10 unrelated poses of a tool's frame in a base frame.
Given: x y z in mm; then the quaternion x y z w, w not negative.
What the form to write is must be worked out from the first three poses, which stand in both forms.
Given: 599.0, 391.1, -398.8, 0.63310, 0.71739, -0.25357, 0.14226
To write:
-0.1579, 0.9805, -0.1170, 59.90
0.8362, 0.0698, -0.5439, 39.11
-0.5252, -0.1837, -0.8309, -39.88
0, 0, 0, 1

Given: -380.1, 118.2, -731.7, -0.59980, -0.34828, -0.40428, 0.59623
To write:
0.4305, 0.8999, 0.0697, -38.01
-0.0643, -0.0464, 0.9969, 11.82
0.9003, -0.4336, 0.0379, -73.17
0, 0, 0, 1

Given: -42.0, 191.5, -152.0, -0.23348, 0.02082, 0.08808, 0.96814
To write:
0.9836, -0.1803, -0.0008, -4.20
0.1608, 0.8755, 0.4558, 19.15
-0.0814, -0.4484, 0.8901, -15.20
0, 0, 0, 1

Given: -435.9, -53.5, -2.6, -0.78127, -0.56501, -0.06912, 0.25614
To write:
0.3520, 0.9183, -0.1814, -43.59
0.8474, -0.2303, 0.4783, -5.35
0.3974, -0.3221, -0.8592, -0.26
0, 0, 0, 1

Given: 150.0, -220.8, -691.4, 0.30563, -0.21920, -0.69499, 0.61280
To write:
-0.0621, 0.7178, -0.6935, 15.00
-0.9858, -0.1528, -0.0699, -22.08
-0.1562, 0.6793, 0.7171, -69.14
0, 0, 0, 1

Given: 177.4, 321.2, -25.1, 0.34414, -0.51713, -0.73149, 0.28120
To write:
-0.6050, 0.0555, -0.7943, 17.74
-0.7673, -0.3070, 0.5630, 32.12
-0.2126, 0.9501, 0.2283, -2.51
0, 0, 0, 1

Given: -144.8, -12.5, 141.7, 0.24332, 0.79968, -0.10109, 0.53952
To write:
-0.2994, 0.4982, 0.8137, -14.48
0.2801, 0.8612, -0.4242, -1.25
-0.9121, 0.1009, -0.3974, 14.17
0, 0, 0, 1

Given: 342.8, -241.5, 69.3, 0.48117, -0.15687, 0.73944, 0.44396
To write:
-0.1428, -0.8075, 0.5723, 34.28
0.5056, -0.5566, -0.6592, -24.15
0.8509, 0.1952, 0.4877, 6.93
0, 0, 0, 1

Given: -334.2, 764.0, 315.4, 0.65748, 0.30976, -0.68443, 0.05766
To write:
-0.1288, 0.4863, -0.8643, -33.42
0.3284, -0.8014, -0.4998, 76.40
-0.9357, -0.3482, -0.0565, 31.54
0, 0, 0, 1

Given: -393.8, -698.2, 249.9, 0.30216, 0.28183, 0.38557, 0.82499
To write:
0.5438, -0.4659, 0.6980, -39.38
0.8065, 0.5201, -0.2812, -69.82
-0.2320, 0.7159, 0.6585, 24.99
0, 0, 0, 1

